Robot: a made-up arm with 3 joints. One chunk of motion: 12 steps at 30 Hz.
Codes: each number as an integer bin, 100 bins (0 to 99) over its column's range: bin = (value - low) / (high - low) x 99, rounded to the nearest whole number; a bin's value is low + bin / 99 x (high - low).
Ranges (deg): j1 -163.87..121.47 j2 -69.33..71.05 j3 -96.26..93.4
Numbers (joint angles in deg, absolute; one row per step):
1: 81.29 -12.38 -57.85
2: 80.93 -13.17 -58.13
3: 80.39 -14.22 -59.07
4: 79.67 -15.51 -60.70
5: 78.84 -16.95 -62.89
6: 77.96 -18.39 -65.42
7: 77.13 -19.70 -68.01
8: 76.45 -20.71 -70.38
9: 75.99 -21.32 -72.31
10: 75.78 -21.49 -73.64
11: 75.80 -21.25 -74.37
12: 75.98 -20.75 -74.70
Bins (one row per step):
1: 85 40 20
2: 85 40 20
3: 85 39 19
4: 84 38 19
5: 84 37 17
6: 84 36 16
7: 84 35 15
8: 83 34 14
9: 83 34 13
10: 83 34 12
11: 83 34 11
12: 83 34 11

